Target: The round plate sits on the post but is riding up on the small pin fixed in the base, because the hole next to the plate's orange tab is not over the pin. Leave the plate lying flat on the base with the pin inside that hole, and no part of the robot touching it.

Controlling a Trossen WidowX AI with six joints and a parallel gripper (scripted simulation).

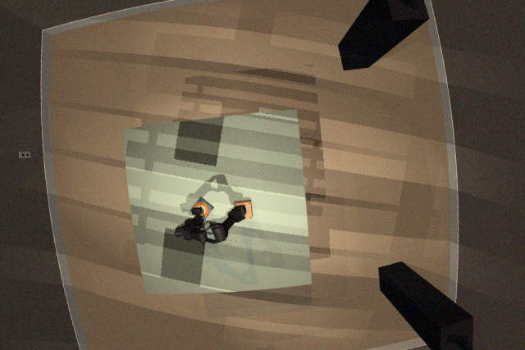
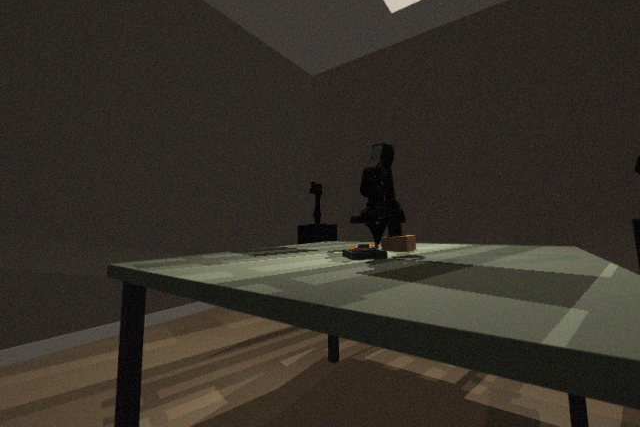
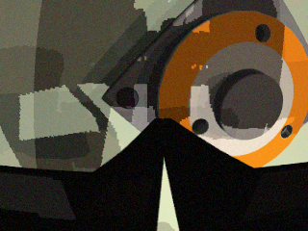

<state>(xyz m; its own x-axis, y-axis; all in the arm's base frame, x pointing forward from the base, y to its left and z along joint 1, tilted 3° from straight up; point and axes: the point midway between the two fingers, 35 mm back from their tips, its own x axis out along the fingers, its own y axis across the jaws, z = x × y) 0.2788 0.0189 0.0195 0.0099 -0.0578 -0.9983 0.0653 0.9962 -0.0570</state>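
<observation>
Right now the orange round plate is 30 mm to the right of my gripper tip and 10 mm below it. From my gripper tip the other things lie so: dark grey square base (50 mm to the right, 20 mm below, 10 mm ahead).
</observation>
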